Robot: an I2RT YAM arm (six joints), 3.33 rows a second.
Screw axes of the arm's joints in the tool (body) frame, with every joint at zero. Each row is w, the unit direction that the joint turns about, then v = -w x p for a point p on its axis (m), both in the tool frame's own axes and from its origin. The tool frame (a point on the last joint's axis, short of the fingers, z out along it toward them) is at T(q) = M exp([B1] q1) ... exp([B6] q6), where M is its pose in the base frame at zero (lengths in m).
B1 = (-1, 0, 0, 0.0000, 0.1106, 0.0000)
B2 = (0, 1, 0, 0.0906, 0.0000, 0.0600)
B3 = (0, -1, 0, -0.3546, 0.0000, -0.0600)
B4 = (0, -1, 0, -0.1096, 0.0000, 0.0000)
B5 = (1, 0, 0, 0.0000, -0.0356, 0.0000)
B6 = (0, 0, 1, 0.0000, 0.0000, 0.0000)
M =
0 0 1 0.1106
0 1 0 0.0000
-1 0 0 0.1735
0 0 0 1
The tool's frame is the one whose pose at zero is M.
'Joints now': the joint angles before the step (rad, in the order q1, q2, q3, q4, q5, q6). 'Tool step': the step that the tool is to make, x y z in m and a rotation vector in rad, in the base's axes. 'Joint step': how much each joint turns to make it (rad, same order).
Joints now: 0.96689 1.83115 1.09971 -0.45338 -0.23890 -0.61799
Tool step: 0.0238 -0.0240 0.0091 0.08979 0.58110 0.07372
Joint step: -0.14425 0.09776 0.16673 -0.43102 -0.54190 -0.11890
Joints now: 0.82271 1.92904 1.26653 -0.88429 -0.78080 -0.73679
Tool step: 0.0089 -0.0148 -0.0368 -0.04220 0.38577 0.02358
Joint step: -0.06338 0.21500 0.09580 -0.35235 -0.22140 -0.21495
